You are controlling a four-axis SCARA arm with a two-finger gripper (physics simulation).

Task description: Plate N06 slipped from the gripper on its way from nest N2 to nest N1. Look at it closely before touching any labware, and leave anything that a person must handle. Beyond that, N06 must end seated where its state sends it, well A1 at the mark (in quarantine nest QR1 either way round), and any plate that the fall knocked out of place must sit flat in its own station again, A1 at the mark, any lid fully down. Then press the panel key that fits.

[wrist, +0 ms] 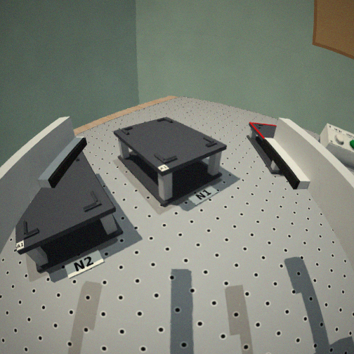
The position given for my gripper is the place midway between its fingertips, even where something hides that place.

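Observation:
Visible: my gripper (pixel 173 125), together with a nest N1 (pixel 167 139).

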